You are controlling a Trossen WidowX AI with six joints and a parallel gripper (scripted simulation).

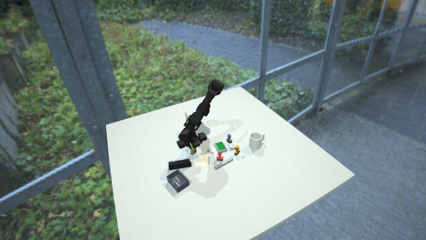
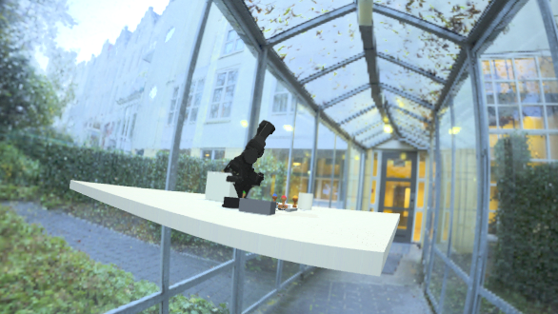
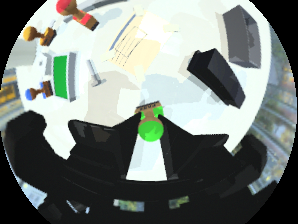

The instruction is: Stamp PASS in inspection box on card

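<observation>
Right now the green ink pad is 4 cm ahead of my gripper tip, 18 cm to the left of it and 2 cm below it. Round my gripper tip: green-knobbed stamp: right at my gripper tip; then black block: 8 cm ahead, 12 cm to the right, 1 cm below; then pale yellow card: 10 cm ahead, 4 cm to the left, 3 cm below.
</observation>
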